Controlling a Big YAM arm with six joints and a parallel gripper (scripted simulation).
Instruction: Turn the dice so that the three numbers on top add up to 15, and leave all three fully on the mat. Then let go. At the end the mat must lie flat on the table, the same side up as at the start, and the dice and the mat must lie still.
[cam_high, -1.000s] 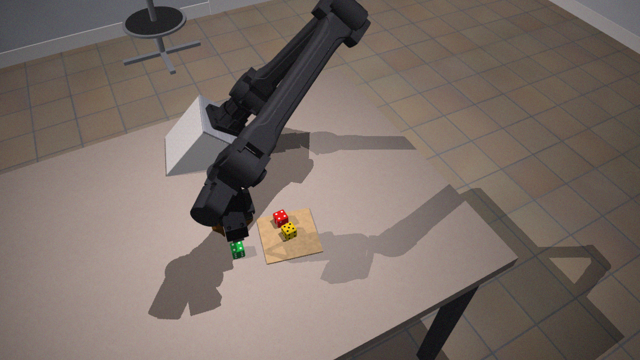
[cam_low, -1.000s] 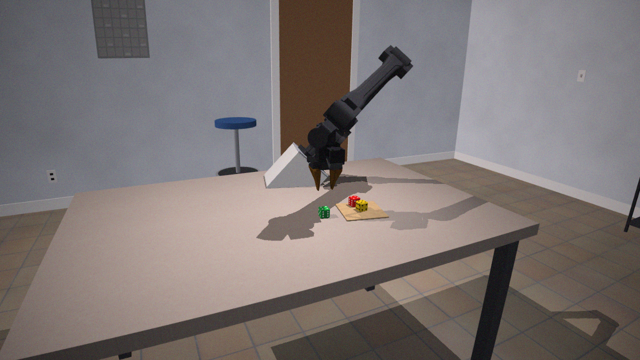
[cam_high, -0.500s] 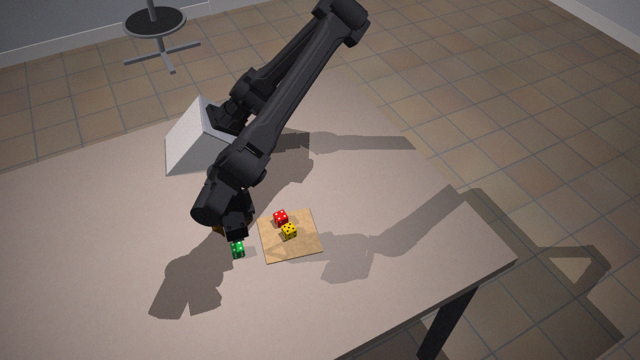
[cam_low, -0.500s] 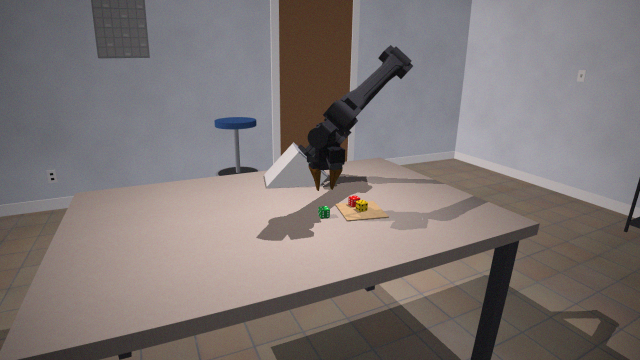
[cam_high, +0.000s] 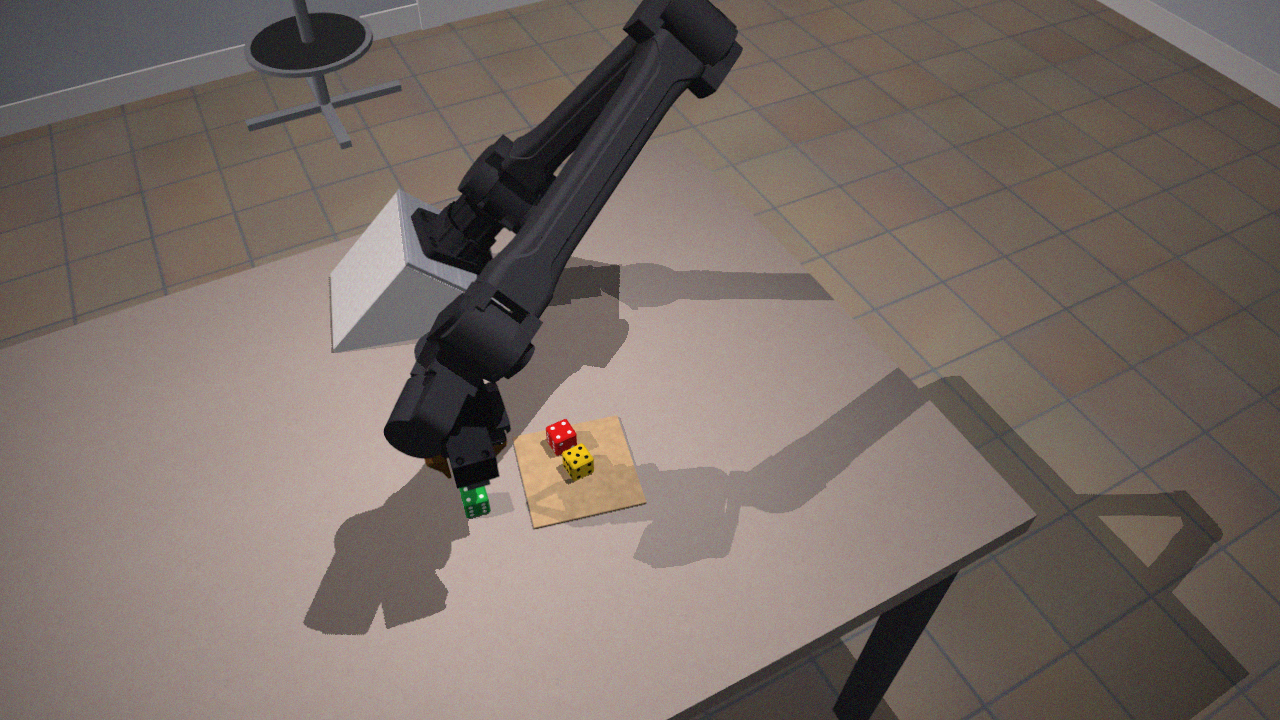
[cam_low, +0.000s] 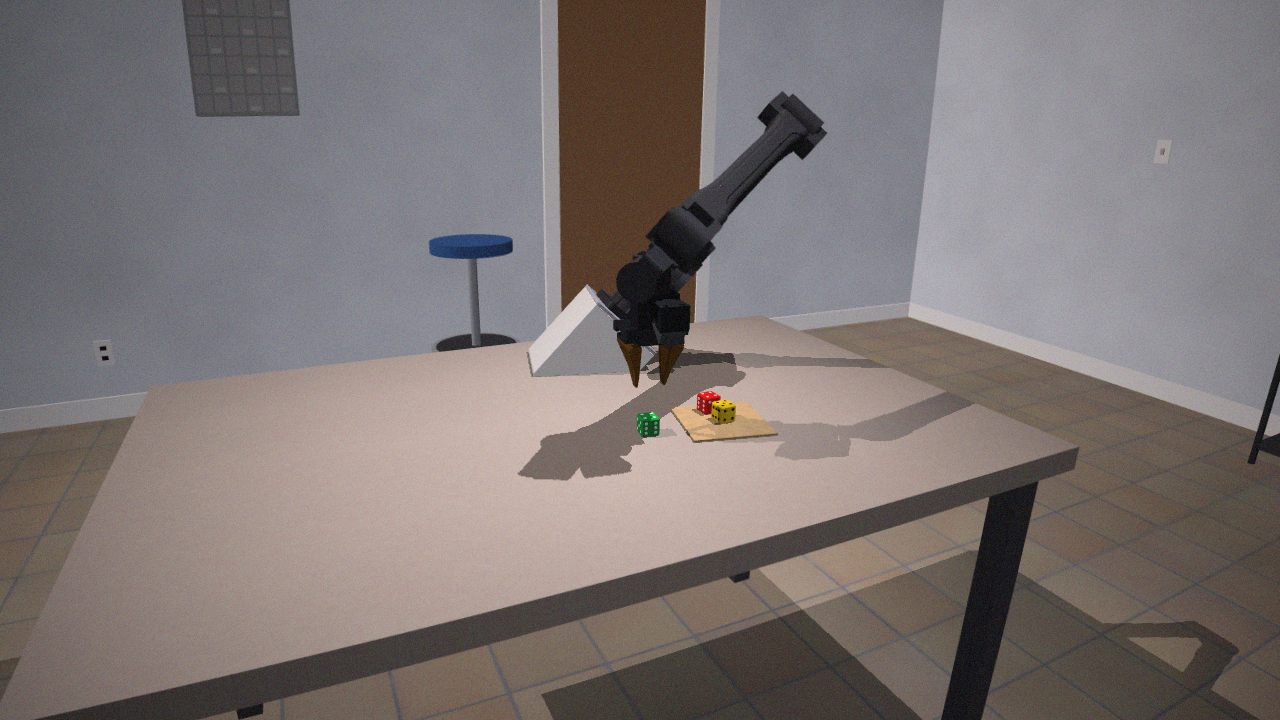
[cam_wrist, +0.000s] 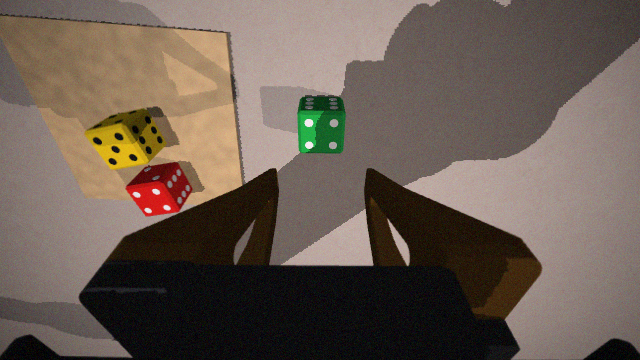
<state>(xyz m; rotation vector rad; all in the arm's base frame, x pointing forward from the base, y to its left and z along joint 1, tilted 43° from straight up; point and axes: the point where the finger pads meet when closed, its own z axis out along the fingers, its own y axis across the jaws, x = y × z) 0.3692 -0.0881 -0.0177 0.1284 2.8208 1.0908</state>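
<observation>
Right now the green die is 80 mm below my hand. From my hand the other things lie so: yellow die 130 mm to the left, 70 mm below; then tan mat 10 mm behind, 130 mm to the left, 90 mm below; then red die 50 mm behind, 130 mm to the left, 70 mm below.
</observation>
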